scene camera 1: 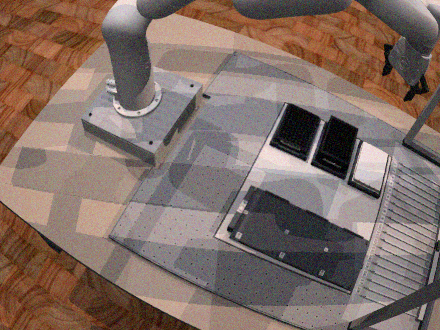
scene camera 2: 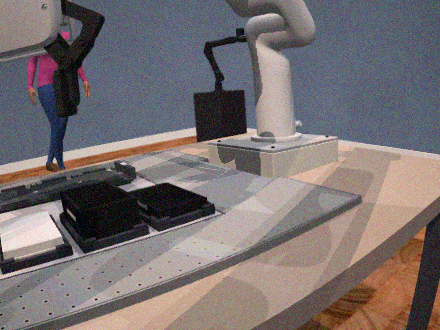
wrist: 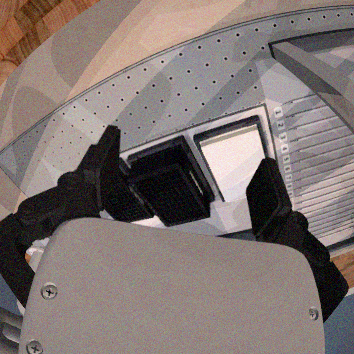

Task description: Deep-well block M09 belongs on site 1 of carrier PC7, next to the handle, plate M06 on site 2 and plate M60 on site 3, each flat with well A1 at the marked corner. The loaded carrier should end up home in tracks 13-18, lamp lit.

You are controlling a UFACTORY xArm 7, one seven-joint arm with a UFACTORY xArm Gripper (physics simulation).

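Places are measured from the arm's base along level axes (x ahead, y left, z up), in metres.
Pixels of known places: gripper, fingertip midpoint: point(scene camera 1: 396, 87) point(scene camera 2: 25, 122) point(wrist: 189, 159); arm's base, origin of the base link: point(scene camera 1: 137, 98) point(scene camera 2: 276, 138).
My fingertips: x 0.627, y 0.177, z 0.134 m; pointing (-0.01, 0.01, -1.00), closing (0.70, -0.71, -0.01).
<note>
Ahead of a thing's pixels: the offset from my fingertips to its top centre. "spot": to the spot under its first point.
My gripper point(scene camera 1: 401, 81) point(wrist: 189, 159) is open and empty, high above the labware; one finger shows in scene camera 2. A tall black deep-well block {dx -0.121, dy -0.134, dz -0.126 m} point(scene camera 1: 336, 145) point(scene camera 2: 97, 207) point(wrist: 170, 194) sits in the middle dark holder. A lower black plate {dx -0.231, dy -0.115, dz -0.153 m} point(scene camera 1: 298, 129) point(scene camera 2: 170, 196) point(wrist: 121, 200) sits in the holder nearer the arm base, partly behind a finger in the wrist view. A white plate {dx -0.013, dy -0.158, dz -0.153 m} point(scene camera 1: 371, 167) point(scene camera 2: 30, 231) point(wrist: 232, 157) sits in the third holder. Plate labels are unreadable. The dark carrier {dx -0.156, dy -0.396, dz -0.149 m} point(scene camera 1: 300, 242) point(scene camera 2: 50, 189) lies on the pale board with no plates on it.
The grooved track area point(scene camera 1: 412, 210) point(wrist: 320, 175), numbered along its edge, lies beyond the white plate. A grey frame post {spot: dx +0.111, dy -0.032, dz -0.035 m} point(scene camera 1: 424, 117) point(wrist: 315, 80) stands near it, with another bar at scene camera 1's lower right. A person point(scene camera 2: 47, 90) stands behind the table. No lit lamp can be made out.
</note>
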